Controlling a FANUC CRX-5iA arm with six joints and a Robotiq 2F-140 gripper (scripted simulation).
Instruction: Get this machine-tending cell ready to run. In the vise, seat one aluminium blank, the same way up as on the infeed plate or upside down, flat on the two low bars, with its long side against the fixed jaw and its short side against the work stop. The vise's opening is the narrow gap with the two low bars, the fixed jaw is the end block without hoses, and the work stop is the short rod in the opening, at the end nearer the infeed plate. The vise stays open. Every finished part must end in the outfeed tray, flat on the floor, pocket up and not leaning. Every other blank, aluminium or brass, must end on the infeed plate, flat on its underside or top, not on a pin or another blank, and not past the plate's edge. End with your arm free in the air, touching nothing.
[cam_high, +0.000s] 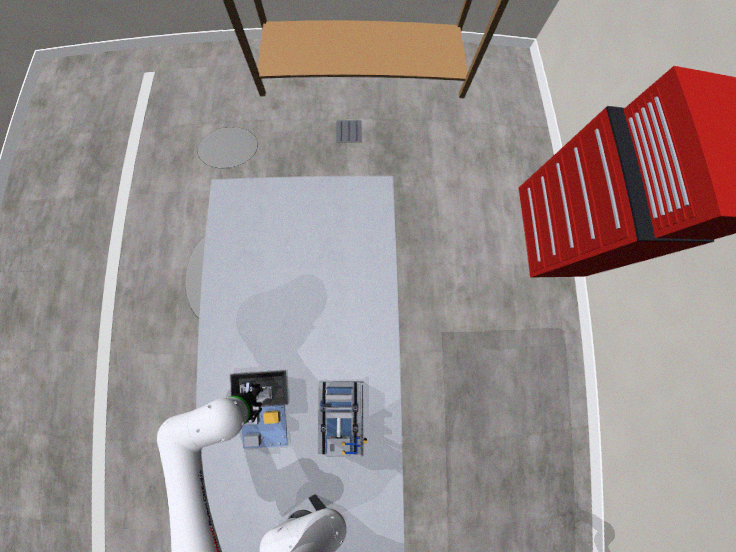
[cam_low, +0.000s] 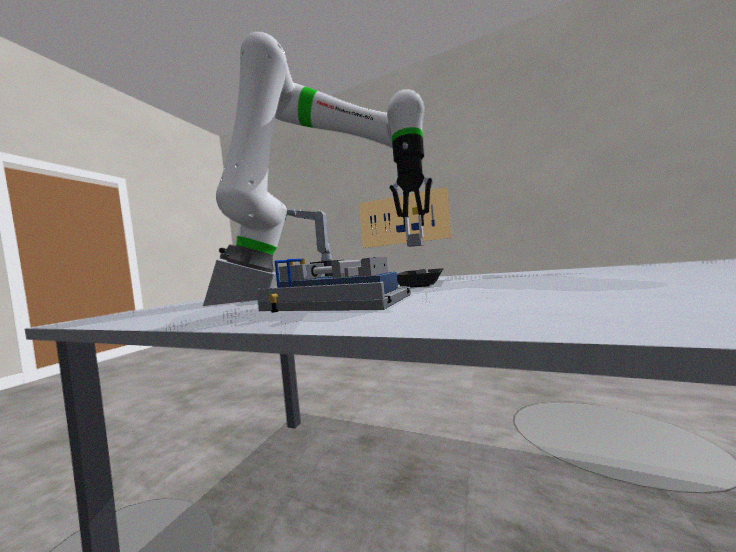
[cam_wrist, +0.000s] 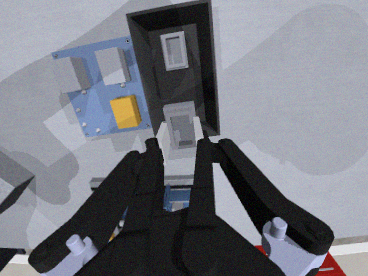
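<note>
Right now the brass blank is 12 cm behind my hand, 3 cm to the right of it and 16 cm below it. From my hand the other things lie so: blue infeed plate: 17 cm behind, 18 cm below; then hose-end block: 15 cm behind, 32 cm to the right, 10 cm below; then black work stop rod: 24 cm to the right, 9 cm below.
</note>
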